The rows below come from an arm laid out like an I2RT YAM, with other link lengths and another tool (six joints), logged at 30 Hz.
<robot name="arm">
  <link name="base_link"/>
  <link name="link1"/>
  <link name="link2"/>
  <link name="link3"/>
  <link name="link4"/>
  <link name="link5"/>
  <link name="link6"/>
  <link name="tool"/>
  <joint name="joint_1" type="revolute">
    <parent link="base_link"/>
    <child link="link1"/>
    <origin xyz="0 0 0.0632" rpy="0 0 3.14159"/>
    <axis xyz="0 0 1"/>
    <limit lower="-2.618" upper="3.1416"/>
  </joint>
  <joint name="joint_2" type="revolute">
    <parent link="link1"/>
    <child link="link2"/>
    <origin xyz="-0.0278 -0.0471 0.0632" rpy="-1.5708 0 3.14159"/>
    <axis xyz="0 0 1"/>
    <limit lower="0" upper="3.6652"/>
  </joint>
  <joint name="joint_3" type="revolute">
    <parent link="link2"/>
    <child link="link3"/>
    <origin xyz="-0.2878 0 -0.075" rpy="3.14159 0 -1.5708"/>
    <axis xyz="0 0 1"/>
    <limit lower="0" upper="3.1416"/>
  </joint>
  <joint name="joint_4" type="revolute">
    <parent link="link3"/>
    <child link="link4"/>
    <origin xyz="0.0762 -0.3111 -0.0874" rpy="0 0 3.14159"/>
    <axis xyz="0 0 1"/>
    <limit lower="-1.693" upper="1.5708"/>
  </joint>
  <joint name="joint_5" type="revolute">
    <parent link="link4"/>
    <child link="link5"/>
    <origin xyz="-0.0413 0.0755 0.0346" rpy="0 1.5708 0"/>
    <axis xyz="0 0 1"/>
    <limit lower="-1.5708" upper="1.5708"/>
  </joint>
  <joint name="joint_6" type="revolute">
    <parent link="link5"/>
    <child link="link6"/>
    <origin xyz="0 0.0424 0.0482" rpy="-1.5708 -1.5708 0"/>
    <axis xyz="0 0 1"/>
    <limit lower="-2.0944" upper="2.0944"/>
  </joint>
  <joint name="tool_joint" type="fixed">
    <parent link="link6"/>
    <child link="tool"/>
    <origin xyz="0.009 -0.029 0.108" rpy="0.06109 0 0.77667"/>
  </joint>
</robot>
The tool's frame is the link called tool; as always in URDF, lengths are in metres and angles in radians.
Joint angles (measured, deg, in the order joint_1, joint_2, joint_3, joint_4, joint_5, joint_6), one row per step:
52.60, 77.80, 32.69, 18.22, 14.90, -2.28
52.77, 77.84, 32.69, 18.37, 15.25, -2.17
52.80, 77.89, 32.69, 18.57, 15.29, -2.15
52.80, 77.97, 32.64, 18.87, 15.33, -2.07
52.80, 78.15, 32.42, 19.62, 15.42, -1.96
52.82, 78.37, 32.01, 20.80, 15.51, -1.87
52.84, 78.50, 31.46, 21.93, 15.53, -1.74
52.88, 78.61, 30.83, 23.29, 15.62, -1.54
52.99, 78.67, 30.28, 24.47, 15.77, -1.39
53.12, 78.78, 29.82, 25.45, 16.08, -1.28
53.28, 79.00, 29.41, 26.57, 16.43, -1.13
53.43, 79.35, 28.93, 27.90, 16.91, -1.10
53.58, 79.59, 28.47, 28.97, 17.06, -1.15
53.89, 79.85, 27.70, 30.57, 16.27, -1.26
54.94, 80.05, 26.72, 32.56, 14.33, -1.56
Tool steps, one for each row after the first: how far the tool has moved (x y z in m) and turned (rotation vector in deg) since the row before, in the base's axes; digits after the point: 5 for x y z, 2 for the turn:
-0.00033, 0.00028, 0.00034, 0.07, -0.13, -0.19
0.00012, 0.00037, 0.00031, 0.12, -0.09, -0.01
0.00024, 0.00017, -0.00001, 0.18, -0.07, -0.07
0.00031, 0.00008, -0.00059, 0.34, -0.19, -0.13
0.00012, 0.00006, -0.00097, 0.48, -0.32, -0.10
-0.00048, -0.00044, -0.00165, 0.45, -0.21, -0.05
-0.00053, -0.00053, -0.00137, 0.62, -0.30, -0.12
-0.00082, -0.00030, -0.00089, 0.53, -0.31, -0.09
-0.00069, -0.00052, -0.00106, 0.34, -0.29, -0.20
-0.00054, -0.00012, -0.00095, 0.42, -0.32, -0.22
-0.00034, -0.00051, -0.00155, 0.31, -0.43, -0.30
-0.00095, -0.00005, -0.00159, 0.23, -0.29, 0.03
-0.00342, 0.00232, -0.00273, 0.55, -0.16, 1.08
-0.00936, 0.00805, -0.00291, 0.85, -0.07, 2.96

